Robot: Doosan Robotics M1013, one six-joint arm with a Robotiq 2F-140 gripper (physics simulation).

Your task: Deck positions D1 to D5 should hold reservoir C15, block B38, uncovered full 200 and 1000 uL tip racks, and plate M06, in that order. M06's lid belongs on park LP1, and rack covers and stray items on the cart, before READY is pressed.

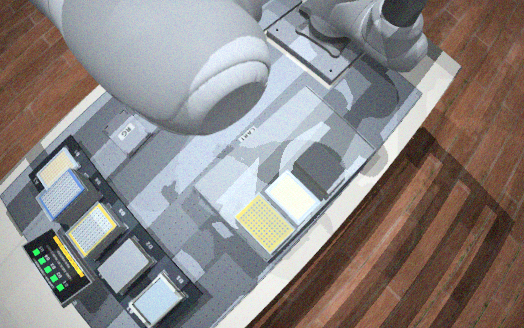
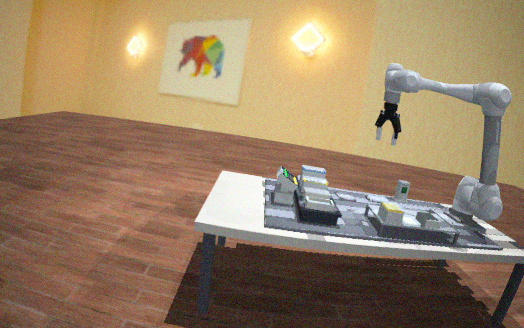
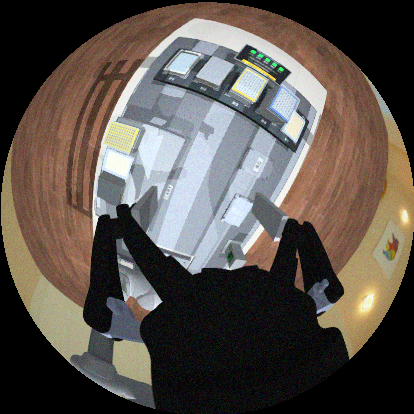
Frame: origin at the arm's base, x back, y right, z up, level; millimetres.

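Seen in the pictures: gripper, fingertip midpoint: [image 2: 385, 142] [image 3: 207, 198]; arm's base at its link origin: [image 1: 328, 31] [image 2: 459, 219].
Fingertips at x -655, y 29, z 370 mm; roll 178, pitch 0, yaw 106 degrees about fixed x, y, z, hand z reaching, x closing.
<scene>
Pixels of each thing's middle, then the offset from my fingertips to it.
- pale blue reservoir at the middle of its body: [image 1: 156, 300] [image 3: 182, 61] [image 2: 319, 204] dx -357, dy -201, dz -314 mm
- grey block at the middle of its body: [image 1: 125, 265] [image 3: 214, 71] [image 2: 316, 195] dx -346, dy -78, dz -309 mm
- yellow-edged tip rack at the middle of its body: [image 1: 92, 230] [image 3: 249, 83] [image 2: 315, 181] dx -335, dy +46, dz -272 mm
- blue-edged tip rack at the middle of its body: [image 1: 61, 194] [image 3: 284, 102] [image 2: 313, 170] dx -324, dy +169, dz -239 mm
- cream plate at the middle of its body: [image 1: 56, 170] [image 3: 294, 125] dx -313, dy +293, dz -323 mm
- flat whitish lid at the middle of its body: [image 3: 237, 211] [image 2: 377, 198] dx +153, dy +248, dz -374 mm
- cart at the middle of its body: [image 1: 287, 169] [image 3: 130, 179] [image 2: 411, 223] dx +149, dy -233, dz -355 mm
- yellow dotted box at the middle of its body: [image 1: 264, 223] [image 3: 119, 135] [image 2: 392, 208] dx -19, dy -283, dz -270 mm
- cream blue-edged item at the middle of its body: [image 1: 292, 196] [image 3: 115, 163] [image 2: 408, 219] dx +88, dy -294, dz -315 mm
- grey block-like item at the middle of its body: [image 1: 320, 168] [image 3: 109, 189] [image 2: 427, 220] dx +196, dy -306, dz -307 mm
- upright device at the middle of its body: [image 3: 234, 255] [image 2: 401, 191] dx +362, dy +326, dz -323 mm
My gripper [image 2: 386, 141] [image 3: 207, 198] is open and empty, high above the table. In the deck row, the pale blue reservoir [image 1: 157, 300] [image 3: 183, 62] is at D1, the grey block [image 1: 125, 265] [image 3: 215, 71] at D2, the yellow-edged tip rack [image 1: 92, 230] [image 3: 250, 85] at D3 and the blue-edged tip rack [image 1: 62, 194] [image 3: 284, 102] at D4. The cream plate [image 1: 56, 167] [image 3: 293, 126] at the end position is partly hidden by the blue-edged rack. A flat whitish lid [image 3: 237, 210] lies apart beyond the RG pad. The panel [image 1: 74, 287] [image 3: 280, 76] shows several green lights.
The cart [image 1: 225, 187] [image 2: 415, 233] [image 3: 162, 150] holds a yellow dotted box [image 1: 265, 225] [image 3: 121, 137], a cream blue-edged item [image 1: 292, 196] [image 3: 117, 163] and a grey block-like item [image 1: 317, 167] [image 3: 111, 186]. An upright device [image 2: 402, 191] [image 3: 234, 255] stands near the table edge.
</scene>
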